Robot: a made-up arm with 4 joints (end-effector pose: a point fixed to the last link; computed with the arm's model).
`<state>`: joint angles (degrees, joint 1 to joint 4).
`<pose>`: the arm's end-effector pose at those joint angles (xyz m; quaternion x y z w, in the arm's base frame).
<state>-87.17 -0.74 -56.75 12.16</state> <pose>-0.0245 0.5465 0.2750 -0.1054 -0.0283 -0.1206 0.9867</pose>
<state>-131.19 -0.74 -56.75 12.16</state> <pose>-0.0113 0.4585 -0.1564 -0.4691 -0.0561 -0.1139 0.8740</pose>
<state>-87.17 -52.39 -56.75 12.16</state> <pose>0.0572 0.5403 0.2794 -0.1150 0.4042 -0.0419 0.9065</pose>
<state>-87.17 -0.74 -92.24 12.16</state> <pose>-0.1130 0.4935 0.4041 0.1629 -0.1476 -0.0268 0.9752</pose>
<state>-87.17 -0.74 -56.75 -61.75</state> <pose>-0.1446 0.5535 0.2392 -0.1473 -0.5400 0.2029 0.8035</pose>
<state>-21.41 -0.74 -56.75 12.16</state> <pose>-0.0586 0.1088 0.7380 0.4494 0.0195 -0.0983 0.8877</pose>
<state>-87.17 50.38 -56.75 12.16</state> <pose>-0.0714 0.5534 0.2090 -0.0752 -0.4510 -0.1748 0.8720</pose>
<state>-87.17 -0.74 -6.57 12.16</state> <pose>0.0278 0.4714 0.0643 -0.4618 0.1423 -0.2317 0.8443</pose>
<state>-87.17 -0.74 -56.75 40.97</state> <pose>0.0143 0.5196 0.2534 -0.0760 0.1867 -0.2407 0.9495</pose>
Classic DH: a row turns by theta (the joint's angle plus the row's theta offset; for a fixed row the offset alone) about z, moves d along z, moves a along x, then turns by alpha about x. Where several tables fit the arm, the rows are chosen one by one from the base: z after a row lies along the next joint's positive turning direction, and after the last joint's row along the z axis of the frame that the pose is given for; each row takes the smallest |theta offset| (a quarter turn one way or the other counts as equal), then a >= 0, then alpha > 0; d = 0 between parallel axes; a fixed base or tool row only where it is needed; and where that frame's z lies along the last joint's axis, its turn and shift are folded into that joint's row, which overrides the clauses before.
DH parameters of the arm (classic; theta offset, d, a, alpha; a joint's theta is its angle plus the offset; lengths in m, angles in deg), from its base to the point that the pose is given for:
base (fixed): 87.86 0.169 -0.0325 87.81
joint 1: 0 -0.0206 0.005 92.19
joint 2: 23.27 -0.2854 -0.0822 112.41
joint 3: -79.74 0.0891 0.1017 -66.63
joint 4: 82.74 0.2279 0.0389 113.98
tool (fixed): -1.06 0.106 0 0

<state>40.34 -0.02 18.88 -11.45</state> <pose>-0.0609 -0.1577 0.6299 0.4008 0.0979 0.0769 0.9077</pose>
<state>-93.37 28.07 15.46 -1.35</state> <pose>0.0930 0.3862 -0.0329 -0.5997 -0.0450 -0.3236 0.7305</pose>
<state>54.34 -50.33 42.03 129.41</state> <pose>-0.1831 -0.1996 0.2626 -0.3329 0.7535 0.0262 0.5663</pose>
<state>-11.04 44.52 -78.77 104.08</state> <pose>-0.0665 0.0454 0.6731 0.7151 0.3492 -0.0228 0.6052</pose>
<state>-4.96 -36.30 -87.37 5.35</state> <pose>-0.0099 -0.2174 0.7280 0.7441 0.1010 0.0703 0.6567</pose>
